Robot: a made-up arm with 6 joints. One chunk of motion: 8 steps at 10 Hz.
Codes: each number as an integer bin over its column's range. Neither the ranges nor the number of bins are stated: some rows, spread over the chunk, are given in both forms.
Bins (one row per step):
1: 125 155 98 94 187 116
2: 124 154 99 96 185 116
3: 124 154 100 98 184 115
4: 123 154 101 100 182 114
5: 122 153 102 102 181 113
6: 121 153 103 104 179 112
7: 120 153 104 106 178 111
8: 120 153 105 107 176 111
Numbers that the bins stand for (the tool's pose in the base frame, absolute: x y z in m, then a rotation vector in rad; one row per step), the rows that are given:
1: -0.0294 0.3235 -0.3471 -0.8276 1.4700 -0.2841
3: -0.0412 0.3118 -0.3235 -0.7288 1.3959 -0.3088
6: -0.0765 0.3000 -0.2882 -0.5806 1.2724 -0.3829
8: -0.0882 0.3000 -0.2647 -0.5065 1.1982 -0.4076
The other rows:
2: -0.0412 0.3118 -0.3353 -0.7782 1.4206 -0.2841
4: -0.0529 0.3118 -0.3118 -0.6794 1.3465 -0.3335
5: -0.0647 0.3000 -0.3000 -0.6300 1.3218 -0.3582
7: -0.0882 0.3000 -0.2765 -0.5312 1.2476 -0.4076

